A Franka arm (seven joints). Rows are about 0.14 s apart.
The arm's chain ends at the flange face. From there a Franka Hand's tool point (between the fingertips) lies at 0.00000 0.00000 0.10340 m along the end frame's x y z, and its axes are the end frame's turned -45 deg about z.
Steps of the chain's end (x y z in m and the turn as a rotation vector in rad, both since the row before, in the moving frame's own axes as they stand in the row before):
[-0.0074, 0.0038, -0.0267, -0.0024, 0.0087, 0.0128]
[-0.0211, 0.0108, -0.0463, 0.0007, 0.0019, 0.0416]
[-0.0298, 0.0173, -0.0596, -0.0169, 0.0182, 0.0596]
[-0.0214, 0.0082, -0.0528, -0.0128, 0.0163, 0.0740]
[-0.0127, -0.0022, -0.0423, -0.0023, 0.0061, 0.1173]
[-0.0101, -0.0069, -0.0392, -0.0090, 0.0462, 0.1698]
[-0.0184, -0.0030, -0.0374, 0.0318, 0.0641, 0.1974]
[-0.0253, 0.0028, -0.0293, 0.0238, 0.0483, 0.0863]
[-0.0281, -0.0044, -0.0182, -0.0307, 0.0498, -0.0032]
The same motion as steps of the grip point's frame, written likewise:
[-0.0075, -0.0017, -0.0267, -0.0078, 0.0045, 0.0128]
[-0.0224, -0.0072, -0.0463, -0.0008, 0.0018, 0.0416]
[-0.0333, -0.0063, -0.0596, -0.0248, 0.0009, 0.0596]
[-0.0208, -0.0072, -0.0528, -0.0206, 0.0025, 0.0740]
[-0.0072, -0.0099, -0.0423, -0.0059, 0.0027, 0.1173]
[0.0001, -0.0078, -0.0393, -0.0390, 0.0263, 0.1698]
[-0.0042, -0.0121, -0.0377, -0.0228, 0.0678, 0.1974]
[-0.0147, -0.0139, -0.0294, -0.0173, 0.0510, 0.0863]
[-0.0154, -0.0171, -0.0184, -0.0569, 0.0135, -0.0032]

